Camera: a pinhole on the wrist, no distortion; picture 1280 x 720 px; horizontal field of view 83.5 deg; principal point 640.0 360.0 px. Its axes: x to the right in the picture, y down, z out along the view. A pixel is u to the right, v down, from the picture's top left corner.
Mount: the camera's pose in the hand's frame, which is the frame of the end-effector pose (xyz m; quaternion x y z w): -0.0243 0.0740 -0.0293 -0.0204 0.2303 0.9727 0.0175
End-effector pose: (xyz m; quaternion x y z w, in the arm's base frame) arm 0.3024 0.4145 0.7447 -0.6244 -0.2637 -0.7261 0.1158
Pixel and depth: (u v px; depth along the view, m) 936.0 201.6 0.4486
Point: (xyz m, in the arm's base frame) 0.7971 0.2397 0.6463
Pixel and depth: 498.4 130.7 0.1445
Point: 0.4594 0.3075 0.7956
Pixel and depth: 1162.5 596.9 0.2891
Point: 0.6330 0.4094 0.5554
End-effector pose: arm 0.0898 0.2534 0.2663 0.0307 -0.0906 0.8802 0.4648
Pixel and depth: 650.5 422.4 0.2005
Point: -0.0178 0.1140 0.3967
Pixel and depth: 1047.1 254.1 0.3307
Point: -0.0157 -0.1190 0.4313
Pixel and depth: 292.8 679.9 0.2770
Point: -0.0424 0.2317 0.5431
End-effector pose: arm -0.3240 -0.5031 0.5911 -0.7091 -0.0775 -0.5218 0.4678
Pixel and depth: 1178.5 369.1 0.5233
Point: -0.0474 -0.1968 0.0492
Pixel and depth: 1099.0 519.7 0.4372
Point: -0.0917 -0.1947 0.2119
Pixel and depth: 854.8 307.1 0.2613
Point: -0.1189 -0.4346 0.3758
